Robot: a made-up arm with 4 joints.
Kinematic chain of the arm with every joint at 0, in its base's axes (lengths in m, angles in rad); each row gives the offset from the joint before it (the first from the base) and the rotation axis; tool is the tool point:
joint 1: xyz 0 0 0.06 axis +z
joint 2: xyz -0.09 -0.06 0 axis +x
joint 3: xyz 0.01 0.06 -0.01 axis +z
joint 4: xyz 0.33 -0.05 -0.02 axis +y
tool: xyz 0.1 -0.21 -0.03
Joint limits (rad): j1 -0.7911..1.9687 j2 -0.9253..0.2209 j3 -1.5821..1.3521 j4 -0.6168..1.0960
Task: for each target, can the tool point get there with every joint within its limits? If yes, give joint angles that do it. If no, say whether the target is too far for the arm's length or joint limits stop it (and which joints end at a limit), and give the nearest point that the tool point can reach.
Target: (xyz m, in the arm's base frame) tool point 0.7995 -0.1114 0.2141
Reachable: no: too far | nearest point 0.5279 -0.0979 0.1545 | short by 0.278 m
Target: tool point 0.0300 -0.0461 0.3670
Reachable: no: joint limits stop it (at a limit: joint 2, joint 4) | nearest point 0.1728 -0.2655 0.3975 | short by 0.264 m
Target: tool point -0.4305 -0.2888 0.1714
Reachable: yes | joints -0.5611 -0.2970 -1.2921 -0.4399
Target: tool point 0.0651 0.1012 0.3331
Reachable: no: joint limits stop it (at a limit: joint 1, joint 2, joint 4) | nearest point 0.2147 0.2431 0.3738 | short by 0.210 m
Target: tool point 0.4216 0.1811 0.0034
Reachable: yes | joints 1.5093 -0.0579 -0.4050 0.1728
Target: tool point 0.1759 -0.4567 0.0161
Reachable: yes | joints 0.2442 0.0088 -0.7500 -0.1941
